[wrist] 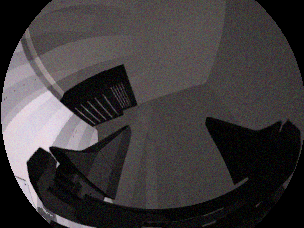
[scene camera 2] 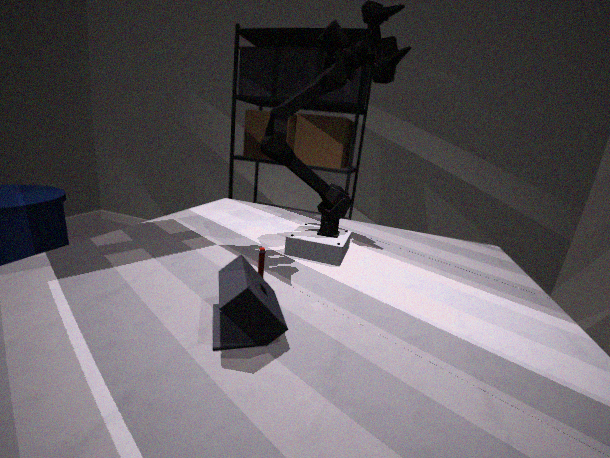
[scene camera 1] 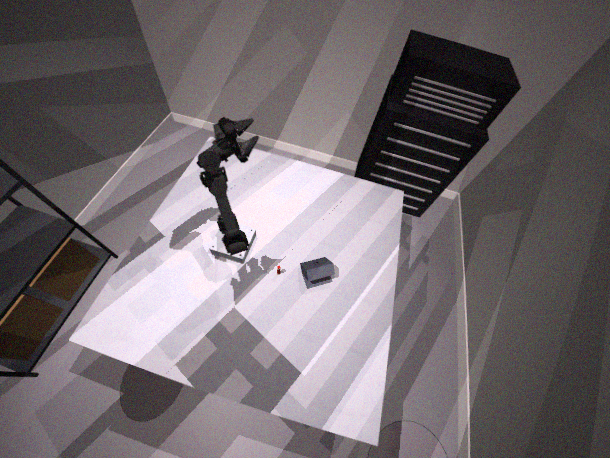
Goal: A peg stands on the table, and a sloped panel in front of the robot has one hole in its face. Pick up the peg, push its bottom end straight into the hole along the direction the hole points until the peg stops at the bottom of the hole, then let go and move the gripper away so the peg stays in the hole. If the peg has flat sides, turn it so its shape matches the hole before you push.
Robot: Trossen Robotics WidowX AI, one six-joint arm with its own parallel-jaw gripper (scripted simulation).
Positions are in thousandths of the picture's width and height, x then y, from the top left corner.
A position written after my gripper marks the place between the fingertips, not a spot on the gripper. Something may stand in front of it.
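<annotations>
My gripper: visible, wrist view (558, 550), scene camera 1 (419, 281), scene camera 2 (668, 58).
</annotations>
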